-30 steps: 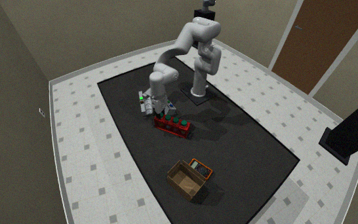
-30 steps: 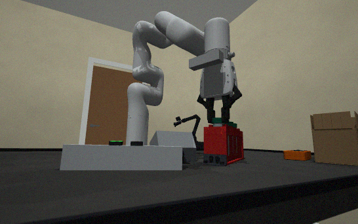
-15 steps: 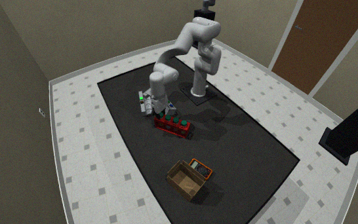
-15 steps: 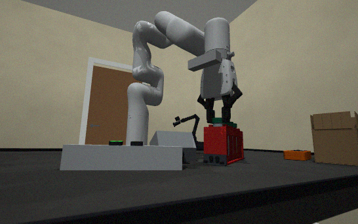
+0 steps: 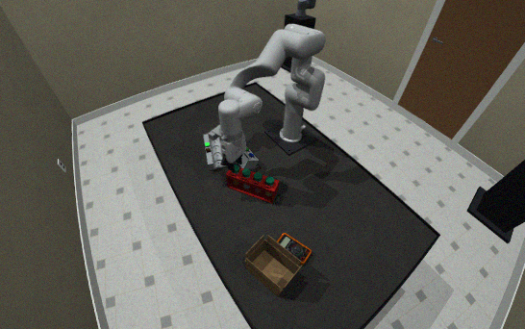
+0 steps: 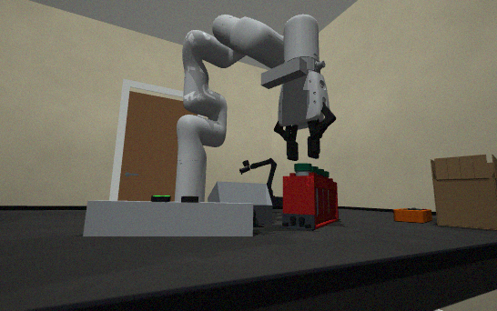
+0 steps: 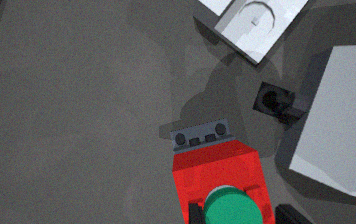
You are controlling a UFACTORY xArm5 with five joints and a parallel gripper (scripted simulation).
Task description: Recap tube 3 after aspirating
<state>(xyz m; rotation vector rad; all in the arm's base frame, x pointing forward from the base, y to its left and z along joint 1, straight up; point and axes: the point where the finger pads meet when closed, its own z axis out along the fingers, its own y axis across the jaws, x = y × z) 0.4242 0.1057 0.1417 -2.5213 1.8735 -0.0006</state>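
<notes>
Right now my hand is 130 mm past the green READY key, 110 mm to the left of it and 80 mm above it. Round my hand: grey key housing (110 mm behind, 100 mm below, 90 mm to the right); then blue CYCLE key (130 mm behind, 80 mm below, 60 mm to the right); then orange meter (390 mm to the left, 130 mm below).
</notes>
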